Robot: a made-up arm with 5 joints.
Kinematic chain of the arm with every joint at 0, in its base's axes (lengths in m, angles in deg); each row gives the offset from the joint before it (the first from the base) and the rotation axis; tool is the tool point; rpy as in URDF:
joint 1: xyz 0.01 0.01 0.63 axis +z
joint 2: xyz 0 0 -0.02 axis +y
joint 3: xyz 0.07 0 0.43 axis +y
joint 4: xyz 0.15 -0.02 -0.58 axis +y
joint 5: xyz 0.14 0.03 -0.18 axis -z
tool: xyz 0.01 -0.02 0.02 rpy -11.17 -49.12 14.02
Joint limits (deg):
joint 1: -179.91..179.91
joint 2: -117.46..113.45
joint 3: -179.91..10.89
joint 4: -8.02..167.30
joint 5: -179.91..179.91
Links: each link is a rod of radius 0.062 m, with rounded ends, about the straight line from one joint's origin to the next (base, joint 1, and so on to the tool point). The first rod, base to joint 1, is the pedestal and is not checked.
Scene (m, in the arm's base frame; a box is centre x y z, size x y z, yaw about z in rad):
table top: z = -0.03
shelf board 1: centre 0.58 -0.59 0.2 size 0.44 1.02 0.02 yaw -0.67
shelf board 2: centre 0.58 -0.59 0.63 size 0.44 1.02 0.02 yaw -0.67
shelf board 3: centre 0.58 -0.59 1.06 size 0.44 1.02 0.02 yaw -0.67
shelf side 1: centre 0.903 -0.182 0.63 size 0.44 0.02 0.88 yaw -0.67
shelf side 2: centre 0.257 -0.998 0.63 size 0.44 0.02 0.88 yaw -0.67
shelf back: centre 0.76 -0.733 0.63 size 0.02 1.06 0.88 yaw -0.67
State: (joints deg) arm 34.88 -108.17 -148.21 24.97 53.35
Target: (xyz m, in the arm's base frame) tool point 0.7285 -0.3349 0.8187
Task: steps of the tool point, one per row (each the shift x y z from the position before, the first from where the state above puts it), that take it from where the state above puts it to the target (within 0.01 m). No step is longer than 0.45 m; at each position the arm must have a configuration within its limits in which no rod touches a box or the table.
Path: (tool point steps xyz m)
1: -0.0193 0.1458 0.3900
2: 0.1279 0.1930 0.3327
3: 0.2536 0.1840 0.2255
4: 0.3276 0.1298 0.0891
5: 0.3327 0.0533 -0.0518
6: 0.2699 -0.0178 -0.1719
7: 0.1573 -0.0593 -0.2506
8: 0.0245 -0.0593 -0.2758
9: 0.0869 -0.0566 0.0198
10: 0.0859 -0.0671 0.0004
11: 0.0793 -0.0760 -0.0203

